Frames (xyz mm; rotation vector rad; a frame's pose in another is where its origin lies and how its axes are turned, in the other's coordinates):
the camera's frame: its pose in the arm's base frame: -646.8 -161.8 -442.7 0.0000 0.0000 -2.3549
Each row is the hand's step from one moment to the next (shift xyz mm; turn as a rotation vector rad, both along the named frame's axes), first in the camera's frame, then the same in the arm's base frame.
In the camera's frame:
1: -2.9 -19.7 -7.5 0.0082 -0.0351 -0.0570
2: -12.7 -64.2 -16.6 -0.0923 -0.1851 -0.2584
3: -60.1 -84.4 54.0 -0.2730 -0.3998 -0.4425
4: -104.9 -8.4 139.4 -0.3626 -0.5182 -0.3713
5: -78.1 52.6 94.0 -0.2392 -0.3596 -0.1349
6: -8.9 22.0 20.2 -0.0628 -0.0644 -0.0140
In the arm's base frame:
1: -11.9 16.0 -7.5 -0.0306 0.0190 -0.0570
2: -36.5 54.3 -16.6 -0.0659 0.1961 -0.2584
3: -17.3 102.2 54.0 -0.0903 0.4756 -0.4425
4: 68.1 80.2 139.4 -0.1108 0.6227 -0.3713
5: 92.4 18.2 94.0 -0.0857 0.4233 -0.1349
6: 21.9 -9.2 20.2 -0.0012 0.0899 -0.0140

